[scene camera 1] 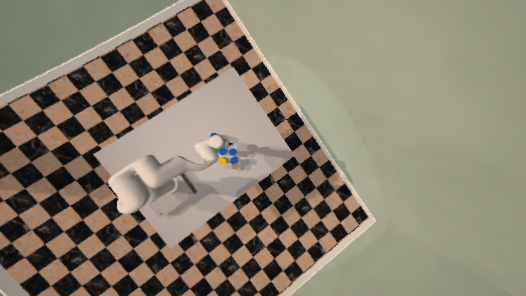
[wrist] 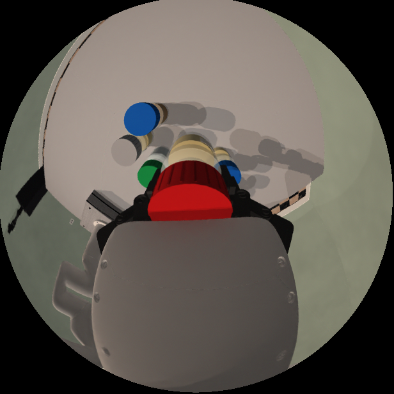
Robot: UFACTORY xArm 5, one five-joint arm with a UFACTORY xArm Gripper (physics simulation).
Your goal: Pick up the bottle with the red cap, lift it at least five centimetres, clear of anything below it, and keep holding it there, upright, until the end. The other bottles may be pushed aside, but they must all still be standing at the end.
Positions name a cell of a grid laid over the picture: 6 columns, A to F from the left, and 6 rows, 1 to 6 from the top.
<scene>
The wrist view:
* my gripper: C3
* red-capped bottle: C3
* pale-capped bottle: B3
</scene>
